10 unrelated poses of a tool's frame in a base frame.
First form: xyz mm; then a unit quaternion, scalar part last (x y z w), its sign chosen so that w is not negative.
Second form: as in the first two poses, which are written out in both.
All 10 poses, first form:
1: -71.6, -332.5, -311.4, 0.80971, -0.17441, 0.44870, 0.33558
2: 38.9, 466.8, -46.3, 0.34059, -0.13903, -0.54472, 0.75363
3: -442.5, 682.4, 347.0, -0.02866, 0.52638, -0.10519, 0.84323
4: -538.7, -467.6, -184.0, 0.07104, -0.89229, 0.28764, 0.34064
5: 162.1, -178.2, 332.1, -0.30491, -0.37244, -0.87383, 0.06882
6: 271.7, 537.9, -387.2, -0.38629, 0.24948, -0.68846, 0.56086
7: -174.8, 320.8, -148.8, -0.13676, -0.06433, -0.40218, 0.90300
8: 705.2, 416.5, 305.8, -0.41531, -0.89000, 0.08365, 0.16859
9: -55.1, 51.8, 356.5, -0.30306, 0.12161, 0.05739, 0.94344
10: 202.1, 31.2, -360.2, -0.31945, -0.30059, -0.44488, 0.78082
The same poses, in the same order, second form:
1: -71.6, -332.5, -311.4, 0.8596, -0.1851, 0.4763, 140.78
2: 38.9, 466.8, -46.3, 0.5182, -0.2115, -0.8287, 82.19
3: -442.5, 682.4, 347.0, -0.0533, 0.9792, -0.1957, 65.03
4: -538.7, -467.6, -184.0, 0.0756, -0.9490, 0.3059, 140.17
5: 162.1, -178.2, 332.1, -0.3056, -0.3733, -0.8759, 172.11
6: 271.7, 537.9, -387.2, -0.4666, 0.3013, -0.8316, 111.77
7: -174.8, 320.8, -148.8, -0.3183, -0.1497, -0.9361, 50.89
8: 705.2, 416.5, 305.8, -0.4213, -0.9029, 0.0849, 160.59
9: -55.1, 51.8, 356.5, -0.9141, 0.3668, 0.1731, 38.73
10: 202.1, 31.2, -360.2, -0.5113, -0.4811, -0.7121, 77.33
